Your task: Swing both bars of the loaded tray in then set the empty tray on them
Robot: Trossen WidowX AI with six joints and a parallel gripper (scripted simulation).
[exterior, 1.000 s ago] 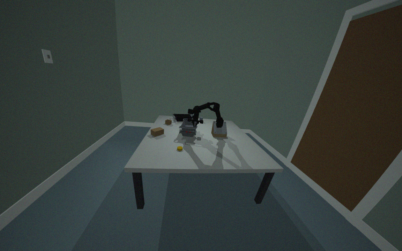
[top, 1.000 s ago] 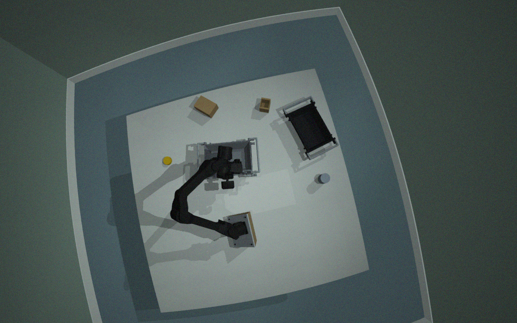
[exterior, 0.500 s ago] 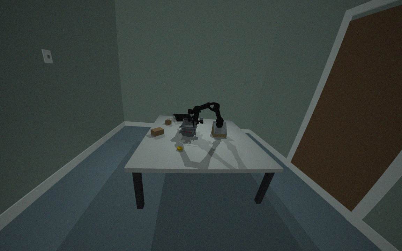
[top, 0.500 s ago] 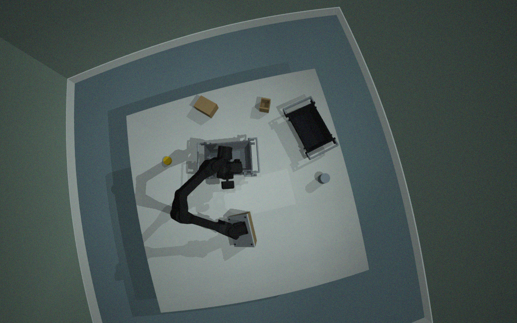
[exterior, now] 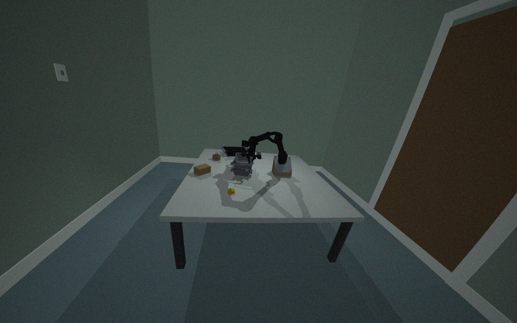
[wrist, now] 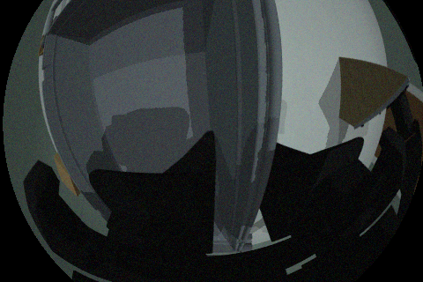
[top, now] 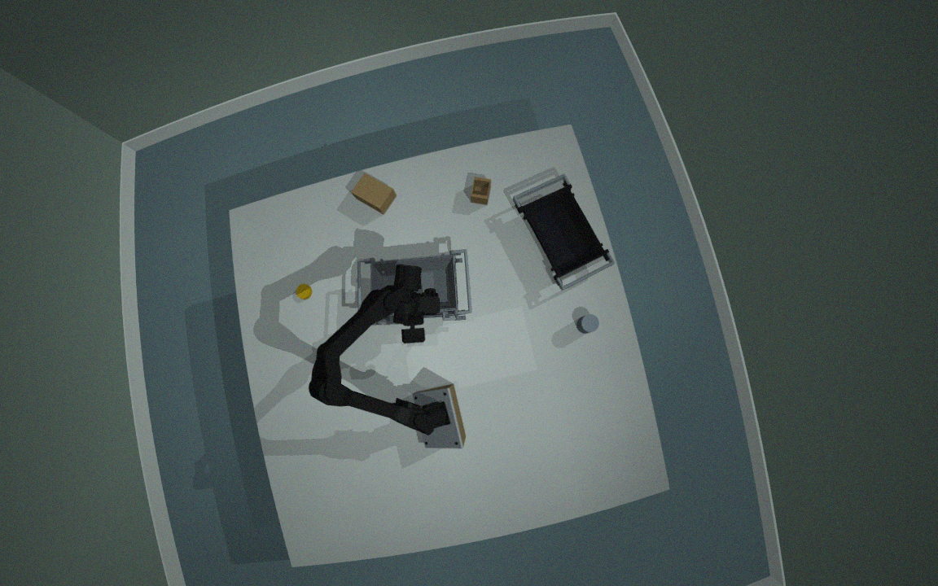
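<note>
My gripper tip is now 7 cm short of the tray, 2 cm to the left of it and 3 cm below it. Round my gripper tip: small open box 33 cm ahead, 30 cm to the right, 7 cm below; yellow disc 18 cm ahead, 36 cm to the left, 8 cm below.
</note>
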